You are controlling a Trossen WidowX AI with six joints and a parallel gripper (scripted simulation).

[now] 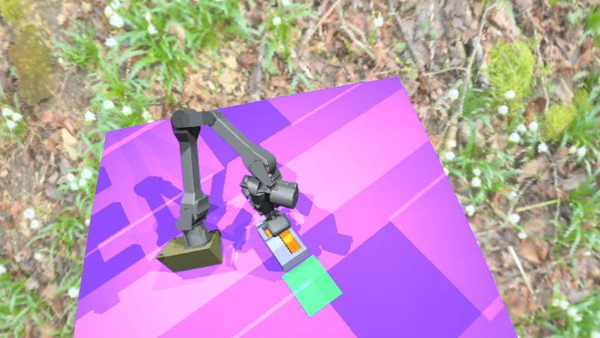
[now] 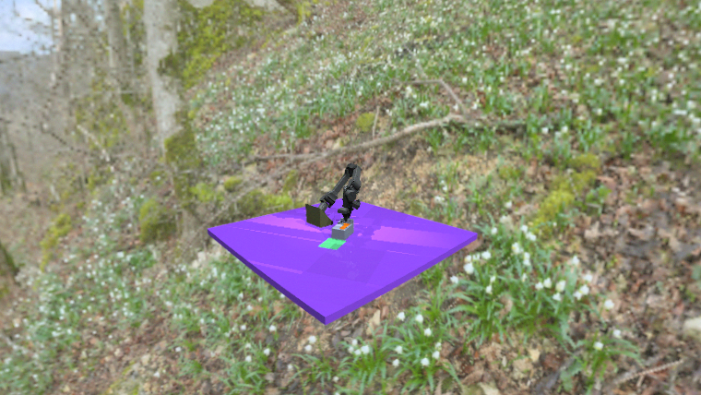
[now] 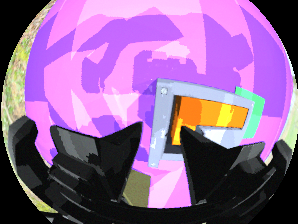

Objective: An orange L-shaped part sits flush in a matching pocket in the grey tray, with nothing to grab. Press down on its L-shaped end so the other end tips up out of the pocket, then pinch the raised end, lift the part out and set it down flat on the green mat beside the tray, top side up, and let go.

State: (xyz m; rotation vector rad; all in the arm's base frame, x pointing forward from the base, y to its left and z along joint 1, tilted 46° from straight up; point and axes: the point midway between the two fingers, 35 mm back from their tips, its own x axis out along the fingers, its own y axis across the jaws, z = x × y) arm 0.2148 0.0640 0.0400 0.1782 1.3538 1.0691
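The orange L-shaped part is 50 mm to the right of my gripper tip, 30 mm below it and 30 mm ahead of it. The rest, counted from my gripper tip: green mat (190 mm to the right, 110 mm ahead, 90 mm below).
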